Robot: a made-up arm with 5 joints. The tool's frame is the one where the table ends. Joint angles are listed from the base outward.
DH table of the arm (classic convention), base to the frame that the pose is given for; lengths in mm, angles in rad. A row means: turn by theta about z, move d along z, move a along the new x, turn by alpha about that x. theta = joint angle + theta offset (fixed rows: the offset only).
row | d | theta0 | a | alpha
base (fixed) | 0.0 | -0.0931 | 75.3 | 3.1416
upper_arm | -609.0 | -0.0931 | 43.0 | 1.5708
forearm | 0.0 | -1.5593 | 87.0 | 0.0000
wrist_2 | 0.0 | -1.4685 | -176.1 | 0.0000
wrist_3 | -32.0 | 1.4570 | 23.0 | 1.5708
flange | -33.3 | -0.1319 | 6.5 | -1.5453
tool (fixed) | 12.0 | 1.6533 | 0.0 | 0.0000
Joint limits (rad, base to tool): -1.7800..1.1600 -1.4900..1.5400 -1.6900..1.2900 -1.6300..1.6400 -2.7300..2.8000
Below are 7 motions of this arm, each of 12 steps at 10 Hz.
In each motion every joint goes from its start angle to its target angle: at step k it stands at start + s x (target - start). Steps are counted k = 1, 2, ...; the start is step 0. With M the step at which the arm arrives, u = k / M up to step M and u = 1 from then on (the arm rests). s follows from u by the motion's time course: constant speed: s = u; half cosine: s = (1 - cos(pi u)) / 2; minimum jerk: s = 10 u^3 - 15 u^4 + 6 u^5.
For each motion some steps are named. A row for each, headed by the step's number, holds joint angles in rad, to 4 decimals.
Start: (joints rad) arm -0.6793 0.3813 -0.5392 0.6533 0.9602
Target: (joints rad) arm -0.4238 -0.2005 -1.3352 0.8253 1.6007
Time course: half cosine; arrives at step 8
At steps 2, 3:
2: -0.6419 0.2961 -0.6558 0.6785 1.0540
3: -0.6004 0.2017 -0.7849 0.7064 1.1579

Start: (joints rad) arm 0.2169 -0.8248 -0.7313 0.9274 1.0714
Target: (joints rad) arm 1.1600 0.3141 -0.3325 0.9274 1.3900
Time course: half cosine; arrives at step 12
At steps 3, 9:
3: 0.3550 -0.6580 -0.6729 0.9274 1.1181
9: 1.0219 0.1473 -0.3909 0.9274 1.3433

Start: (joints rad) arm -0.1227 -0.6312 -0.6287 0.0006 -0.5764
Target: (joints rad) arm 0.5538 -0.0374 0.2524 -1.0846 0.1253
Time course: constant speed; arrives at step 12
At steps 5, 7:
5: 0.1592 -0.3838 -0.2616 -0.4516 -0.2840
7: 0.2719 -0.2848 -0.1147 -0.6324 -0.1671

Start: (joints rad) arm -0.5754 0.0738 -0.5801 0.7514 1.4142
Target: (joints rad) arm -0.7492 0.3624 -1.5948 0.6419 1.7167
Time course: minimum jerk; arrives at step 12
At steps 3, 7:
3: -0.5934 0.1037 -0.6851 0.7401 1.4455
7: -0.6890 0.2624 -1.2431 0.6799 1.6118

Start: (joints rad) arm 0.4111 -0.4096 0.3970 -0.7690 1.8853
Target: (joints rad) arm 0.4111 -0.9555 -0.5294 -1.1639 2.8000
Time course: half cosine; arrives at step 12
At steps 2, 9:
2: 0.4111 -0.4462 0.3349 -0.7955 1.9466
9: 0.4111 -0.8756 -0.3937 -1.1061 2.6660

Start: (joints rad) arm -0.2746 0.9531 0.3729 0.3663 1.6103
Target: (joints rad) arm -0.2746 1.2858 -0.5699 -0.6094 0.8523
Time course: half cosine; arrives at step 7
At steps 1, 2, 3, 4, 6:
1: -0.2746 0.9696 0.3262 0.3180 1.5728
2: -0.2746 1.0157 0.1954 0.1826 1.4676
3: -0.2746 1.0824 0.0064 -0.0130 1.3156
4: -0.2746 1.1565 -0.2034 -0.2301 1.1470
6: -0.2746 1.2693 -0.5232 -0.5611 0.8898

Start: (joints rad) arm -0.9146 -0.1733 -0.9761 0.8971 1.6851
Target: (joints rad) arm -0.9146 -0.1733 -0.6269 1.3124 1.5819
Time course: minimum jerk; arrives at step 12
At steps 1, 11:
1: -0.9146 -0.1733 -0.9743 0.8992 1.6846
11: -0.9146 -0.1733 -0.6287 1.3103 1.5824

